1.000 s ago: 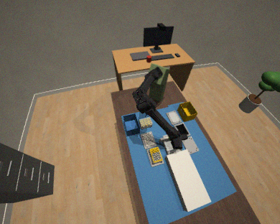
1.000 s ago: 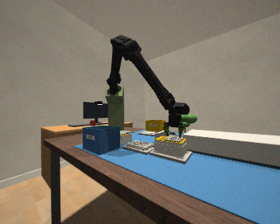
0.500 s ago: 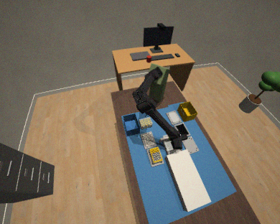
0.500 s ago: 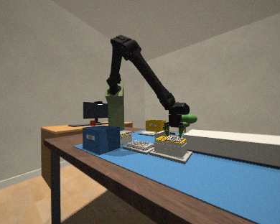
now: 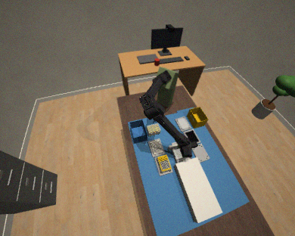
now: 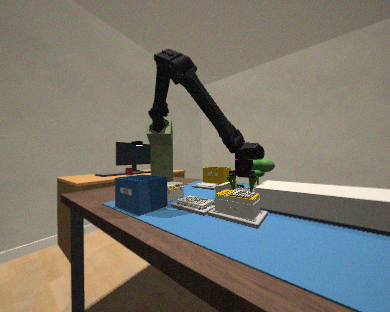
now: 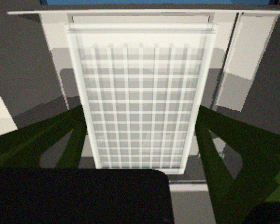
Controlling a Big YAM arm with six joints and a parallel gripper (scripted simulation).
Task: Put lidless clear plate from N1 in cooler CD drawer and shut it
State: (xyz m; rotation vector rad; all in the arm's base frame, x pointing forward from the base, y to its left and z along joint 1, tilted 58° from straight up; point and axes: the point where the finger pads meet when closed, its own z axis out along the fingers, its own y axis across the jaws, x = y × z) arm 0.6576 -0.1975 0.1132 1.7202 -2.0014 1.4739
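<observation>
My hand is 1 cm above the clear plate. Also, from my hand: yellow-topped tip box (20 cm to the right, 3 cm behind, 1 cm above); cooler drawer (3 cm ahead, 2 cm to the right, 2 cm below); grey work nest (15 cm to the left, 11 cm ahead, 4 cm below).
</observation>
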